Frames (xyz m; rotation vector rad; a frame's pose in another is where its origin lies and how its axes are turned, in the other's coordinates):
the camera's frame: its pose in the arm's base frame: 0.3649 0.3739 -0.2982 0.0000 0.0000 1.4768
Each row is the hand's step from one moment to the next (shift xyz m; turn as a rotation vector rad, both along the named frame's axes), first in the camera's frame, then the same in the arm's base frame.
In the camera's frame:
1: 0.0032 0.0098 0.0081 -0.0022 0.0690 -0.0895
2: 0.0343 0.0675 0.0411 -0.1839 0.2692 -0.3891
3: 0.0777 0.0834 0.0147 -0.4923 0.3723 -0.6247
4: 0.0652 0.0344 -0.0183 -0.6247 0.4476 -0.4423
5: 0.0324 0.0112 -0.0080 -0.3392 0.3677 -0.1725
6: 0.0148 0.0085 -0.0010 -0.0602 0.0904 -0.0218
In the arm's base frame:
1: -0.0095 0.0041 0.0081 -0.0689 0.0043 -0.0895
2: -0.0640 0.0405 0.0411 -0.2853 -0.1578 -0.3891
3: -0.0757 0.0852 0.0147 -0.4169 -0.4552 -0.6247
4: -0.0281 0.0681 -0.0183 -0.5043 -0.5799 -0.4423
5: -0.0081 0.0333 -0.0080 -0.3979 -0.3032 -0.1725
6: -0.0071 0.0155 -0.0010 -0.0957 -0.0514 -0.0218

